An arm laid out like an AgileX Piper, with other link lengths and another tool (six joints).
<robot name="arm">
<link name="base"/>
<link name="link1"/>
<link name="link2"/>
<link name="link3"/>
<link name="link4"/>
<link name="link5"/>
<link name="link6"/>
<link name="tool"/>
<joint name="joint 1" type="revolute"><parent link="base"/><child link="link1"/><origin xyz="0 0 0.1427"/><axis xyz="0 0 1"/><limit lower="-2.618" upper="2.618"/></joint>
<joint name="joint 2" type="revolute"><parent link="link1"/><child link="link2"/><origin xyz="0 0 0"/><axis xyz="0 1 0"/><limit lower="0" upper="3.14"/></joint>
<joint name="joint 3" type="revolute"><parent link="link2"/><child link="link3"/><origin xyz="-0.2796 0 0.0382"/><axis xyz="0 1 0"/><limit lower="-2.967" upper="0"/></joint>
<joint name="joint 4" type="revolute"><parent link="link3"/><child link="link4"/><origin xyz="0.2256 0 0.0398"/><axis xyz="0.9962 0 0.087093"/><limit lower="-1.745" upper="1.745"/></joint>
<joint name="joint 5" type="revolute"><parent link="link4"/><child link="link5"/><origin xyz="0 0 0"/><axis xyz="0 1 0"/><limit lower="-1.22" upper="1.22"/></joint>
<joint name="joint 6" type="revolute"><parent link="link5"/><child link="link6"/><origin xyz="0.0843 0 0.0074"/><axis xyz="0.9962 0 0.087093"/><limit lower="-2.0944" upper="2.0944"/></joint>
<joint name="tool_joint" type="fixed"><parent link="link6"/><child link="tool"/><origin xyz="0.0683 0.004 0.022" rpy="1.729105 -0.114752 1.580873"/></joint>
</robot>
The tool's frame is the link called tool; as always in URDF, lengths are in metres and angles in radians.
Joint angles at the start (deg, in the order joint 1, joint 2, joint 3, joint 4, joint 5, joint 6):
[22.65 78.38 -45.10 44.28 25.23 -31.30]
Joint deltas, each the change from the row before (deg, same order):
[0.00 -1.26 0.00 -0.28 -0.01 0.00]
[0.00 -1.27 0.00 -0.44 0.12 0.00]
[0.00 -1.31 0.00 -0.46 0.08 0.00]
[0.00 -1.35 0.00 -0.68 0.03 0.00]
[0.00 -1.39 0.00 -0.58 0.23 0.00]
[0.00 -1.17 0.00 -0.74 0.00 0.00]
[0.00 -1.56 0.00 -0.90 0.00 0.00]
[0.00 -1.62 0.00 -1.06 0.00 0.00]
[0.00 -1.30 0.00 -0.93 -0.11 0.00]
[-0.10 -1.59 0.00 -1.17 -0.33 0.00]
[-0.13 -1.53 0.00 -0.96 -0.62 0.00]
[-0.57 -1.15 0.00 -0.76 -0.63 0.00]
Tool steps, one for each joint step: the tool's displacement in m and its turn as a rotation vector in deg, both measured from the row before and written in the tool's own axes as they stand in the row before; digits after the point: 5 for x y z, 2 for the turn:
[0.00243 0.00064 -0.00638 -1.11 0.07 -0.66]
[0.00244 0.00027 -0.00629 -0.98 0.02 -0.80]
[0.00243 0.00037 -0.00652 -1.05 -0.01 -0.82]
[0.00223 0.00040 -0.00672 -1.10 -0.16 -1.00]
[0.00256 0.00003 -0.00679 -0.97 -0.03 -0.95]
[0.00169 0.00035 -0.00581 -0.95 -0.27 -0.97]
[0.00225 0.00050 -0.00779 -1.30 -0.32 -1.21]
[0.00213 0.00048 -0.00807 -1.33 -0.43 -1.34]
[0.00144 0.00064 -0.00657 -1.16 -0.45 -1.11]
[0.00097 0.00135 -0.00832 -1.63 -0.73 -1.28]
[0.00048 0.00218 -0.00837 -1.89 -0.77 -1.03]
[-0.00205 0.00251 -0.00684 -1.69 -0.98 -0.45]

